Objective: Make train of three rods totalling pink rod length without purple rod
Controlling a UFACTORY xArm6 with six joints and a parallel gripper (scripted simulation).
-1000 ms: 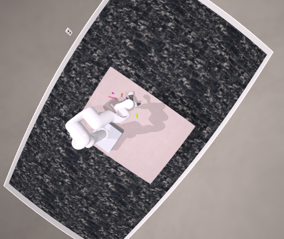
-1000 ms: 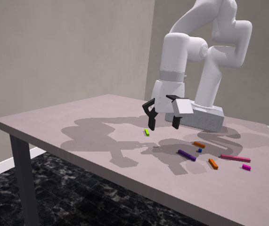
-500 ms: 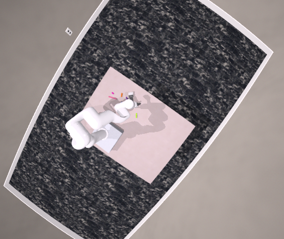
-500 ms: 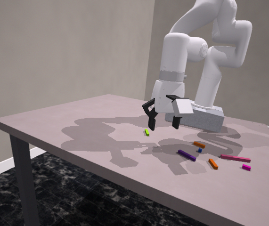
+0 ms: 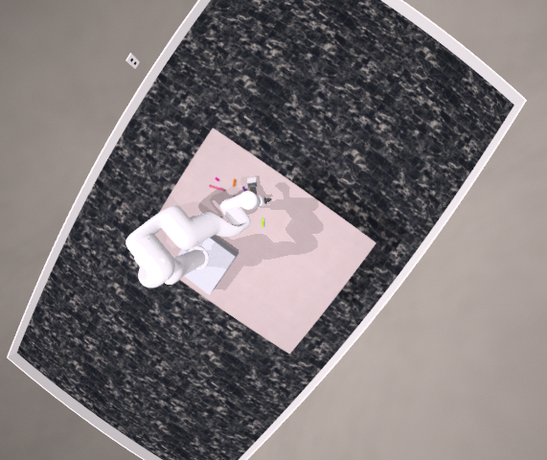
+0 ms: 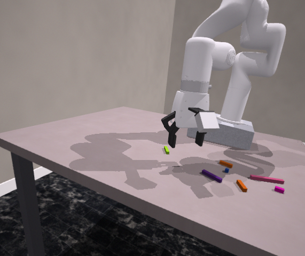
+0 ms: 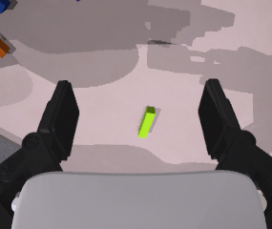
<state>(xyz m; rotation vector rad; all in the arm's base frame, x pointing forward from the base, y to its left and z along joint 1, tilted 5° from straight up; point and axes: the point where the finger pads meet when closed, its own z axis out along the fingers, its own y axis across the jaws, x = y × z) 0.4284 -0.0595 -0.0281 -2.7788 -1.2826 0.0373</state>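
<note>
Right now my hand is 120 mm to the right of the blue rod, 70 mm above it and 50 mm past it. Round my hand: lime rod (90 mm to the right, 70 mm below, 60 mm behind); purple rod (90 mm to the left, 70 mm below, 10 mm ahead); pink rod (230 mm to the left, 80 mm behind, 70 mm below).
</note>
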